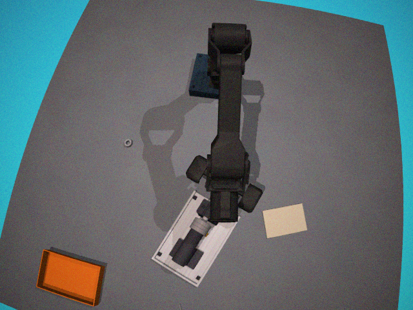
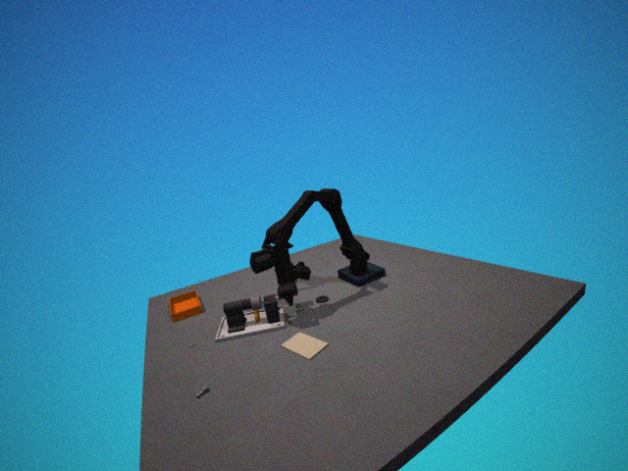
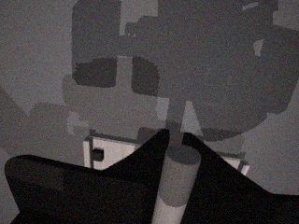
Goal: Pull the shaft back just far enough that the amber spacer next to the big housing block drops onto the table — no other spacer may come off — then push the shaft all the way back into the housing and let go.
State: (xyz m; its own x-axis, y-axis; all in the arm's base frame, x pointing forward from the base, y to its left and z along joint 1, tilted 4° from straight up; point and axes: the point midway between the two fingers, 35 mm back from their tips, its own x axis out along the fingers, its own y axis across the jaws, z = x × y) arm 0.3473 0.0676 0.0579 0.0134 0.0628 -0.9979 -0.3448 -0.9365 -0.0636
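Now: the shaft 8 cm ahead of my gripper tip, 3 cm to the right of it and 3 cm above it. The rest, counted from my gripper tip: pad 19 cm to the left, 5 cm ahead, 4 cm below; grey spacer 11 cm ahead, 4 cm to the right, 3 cm above; amber spacer 12 cm ahead, 4 cm to the right, 2 cm below.
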